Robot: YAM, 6 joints.
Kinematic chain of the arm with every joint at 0, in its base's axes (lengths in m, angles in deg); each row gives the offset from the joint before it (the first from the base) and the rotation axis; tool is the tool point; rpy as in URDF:
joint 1: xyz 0 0 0.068 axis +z
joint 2: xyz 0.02 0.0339 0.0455 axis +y
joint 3: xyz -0.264 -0.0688 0 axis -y
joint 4: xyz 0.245 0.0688 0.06 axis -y
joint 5: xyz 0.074 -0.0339 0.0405 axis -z
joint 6: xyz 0.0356 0 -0.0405 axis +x
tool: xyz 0 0 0 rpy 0 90 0
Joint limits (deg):
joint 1: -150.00..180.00
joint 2: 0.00..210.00
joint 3: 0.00..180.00
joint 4: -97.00..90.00
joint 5: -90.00..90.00
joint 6: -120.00..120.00
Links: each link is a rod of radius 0.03 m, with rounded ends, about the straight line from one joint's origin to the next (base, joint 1, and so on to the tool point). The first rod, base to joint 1, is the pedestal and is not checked.
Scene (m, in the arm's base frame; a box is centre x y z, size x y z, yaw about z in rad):
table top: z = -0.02
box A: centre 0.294 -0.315 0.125 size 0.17 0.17 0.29 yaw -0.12
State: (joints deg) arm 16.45 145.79 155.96 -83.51 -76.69 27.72
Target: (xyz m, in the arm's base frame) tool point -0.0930 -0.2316 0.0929
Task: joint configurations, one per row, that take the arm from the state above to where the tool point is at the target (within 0.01 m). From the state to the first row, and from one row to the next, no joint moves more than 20 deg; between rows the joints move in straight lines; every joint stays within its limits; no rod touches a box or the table.
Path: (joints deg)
1: 15.47 129.79 160.77 -77.14 -70.95 19.21
2: 14.49 113.78 165.58 -70.77 -65.22 10.69
3: 13.50 97.78 170.38 -64.40 -59.48 2.18
4: 12.52 81.78 175.19 -58.03 -53.74 -6.34
5: 11.54 65.77 180.00 -51.66 -48.00 -14.85
6: -7.02 74.73 163.23 -58.14 -48.70 -8.77
7: -25.59 83.70 146.46 -64.61 -49.39 -2.69
8: -44.15 92.66 129.69 -71.09 -50.08 3.39
9: -62.72 101.62 112.93 -77.57 -50.78 9.48
10: -81.28 110.58 96.16 -84.05 -51.47 15.56
11: -99.84 119.54 79.39 -90.52 -52.16 21.64
12: -118.41 128.50 62.62 -97.00 -52.85 27.72

